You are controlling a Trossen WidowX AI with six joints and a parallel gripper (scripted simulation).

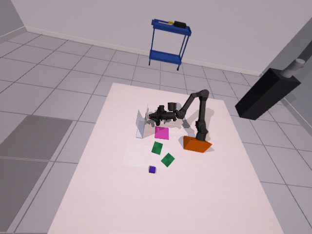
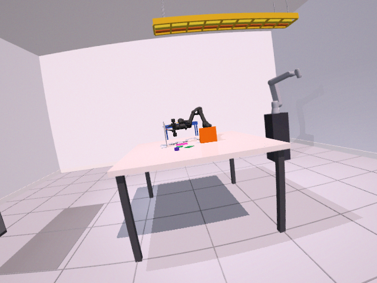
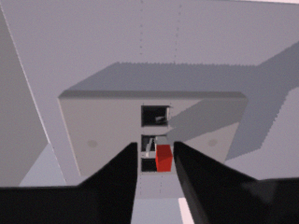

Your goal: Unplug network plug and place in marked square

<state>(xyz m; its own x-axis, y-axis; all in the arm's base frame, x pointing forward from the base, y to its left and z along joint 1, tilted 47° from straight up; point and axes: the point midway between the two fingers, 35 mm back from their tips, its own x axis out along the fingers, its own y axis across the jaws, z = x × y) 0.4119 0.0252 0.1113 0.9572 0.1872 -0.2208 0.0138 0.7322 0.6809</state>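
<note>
My gripper tip is now 18 cm above the magenta marked square and 14 cm past it. The rest, counted from my gripper tip: network plug (1 cm ahead); then upright grey panel (7 cm below, 3 cm ahead).
</note>
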